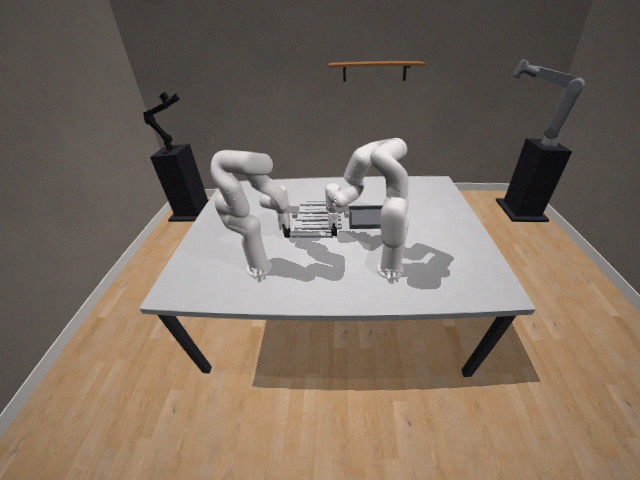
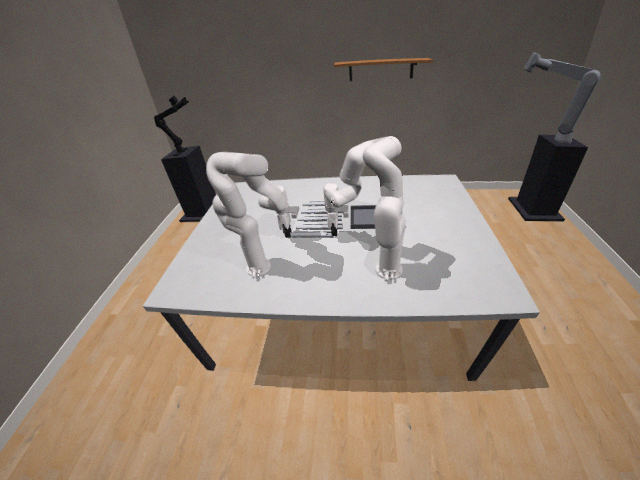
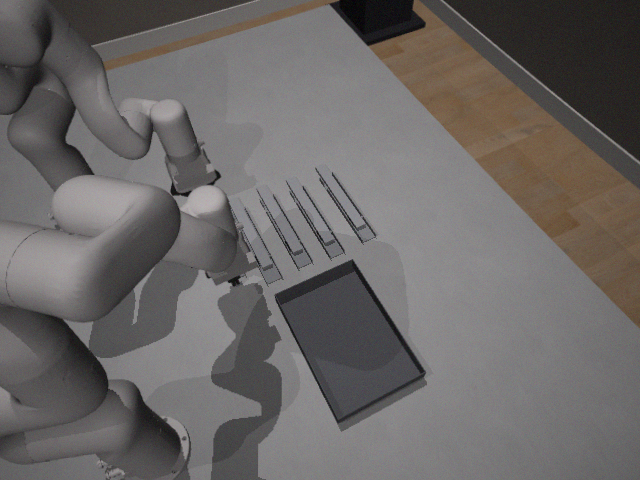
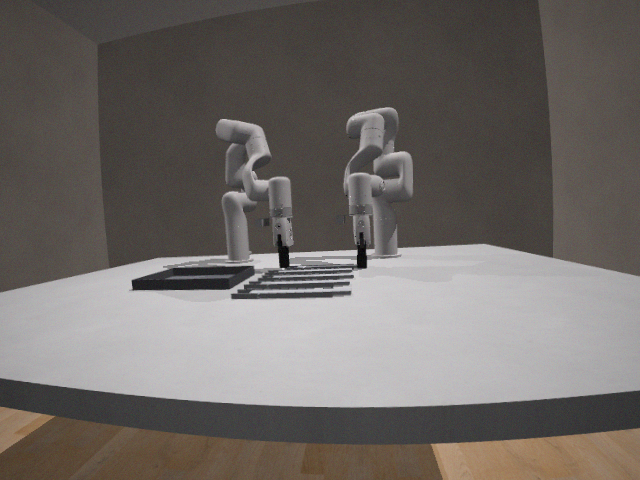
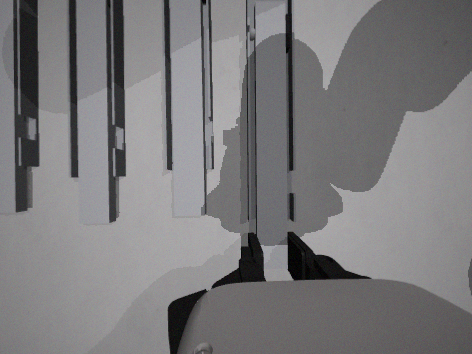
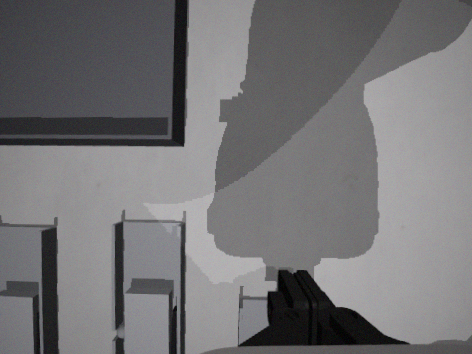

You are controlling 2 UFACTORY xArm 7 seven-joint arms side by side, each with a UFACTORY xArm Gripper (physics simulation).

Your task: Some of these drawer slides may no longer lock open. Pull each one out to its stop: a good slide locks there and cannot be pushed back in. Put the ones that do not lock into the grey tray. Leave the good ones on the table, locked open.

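Seen in the pictures: left gripper, fingertip midpoint: (image 1: 287,235) (image 2: 288,235) (image 4: 361,267) (image 5: 270,248); right gripper, fingertip midpoint: (image 1: 334,235) (image 2: 334,235) (image 3: 234,280) (image 4: 284,267) (image 6: 290,295); left arm's base, origin of the base link: (image 1: 259,267) (image 2: 258,267) (image 4: 386,256); right arm's base, origin of the base link: (image 1: 390,269) (image 2: 388,269) (image 3: 156,452) (image 4: 239,261).
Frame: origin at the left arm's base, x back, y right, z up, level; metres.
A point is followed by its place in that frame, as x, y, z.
Note:
My left gripper (image 1: 286,234) @[-0.232, 0.160, 0.002] (image 2: 287,234) @[-0.232, 0.160, 0.002] (image 4: 361,265) @[-0.232, 0.160, 0.002] (image 5: 270,248) @[-0.232, 0.160, 0.002] is shut on the near end of the nearest drawer slide (image 1: 311,234) @[-0.197, 0.292, 0.011] (image 2: 311,234) @[-0.197, 0.289, 0.011] (image 5: 272,150) @[-0.212, 0.245, 0.011] (image 6: 253,317) @[-0.190, 0.402, 0.002], whose inner member projects a little beyond the outer one. My right gripper (image 1: 334,232) @[-0.166, 0.415, 0.009] (image 2: 333,232) @[-0.166, 0.415, 0.009] (image 4: 284,265) @[-0.166, 0.415, 0.009] (image 6: 290,295) @[-0.166, 0.415, 0.009] is shut with its pads together at this slide's other end; no slide member shows between them. Several more slides (image 3: 279,222) @[-0.344, 0.347, 0.011] (image 3: 312,219) @[-0.414, 0.392, 0.012] (image 3: 346,201) @[-0.517, 0.402, 0.012] lie parallel behind it. The grey tray (image 3: 386,314) @[-0.376, 0.703, 0.023] (image 4: 180,283) @[-0.381, 0.692, 0.018] (image 6: 179,75) @[-0.205, 0.550, 0.016] holds no slide.
The slide (image 3: 255,237) @[-0.271, 0.347, 0.011] (image 5: 189,130) @[-0.278, 0.278, 0.011] next to the held one lies close beside my grippers. The grey table (image 1: 330,297) @[0.252, 0.318, 0.000] (image 4: 320,351) @[-0.804, 0.351, 0.000] carries both arms. Two black pedestals (image 1: 178,180) (image 1: 535,180) and a wall shelf (image 1: 377,64) stand away from the work.

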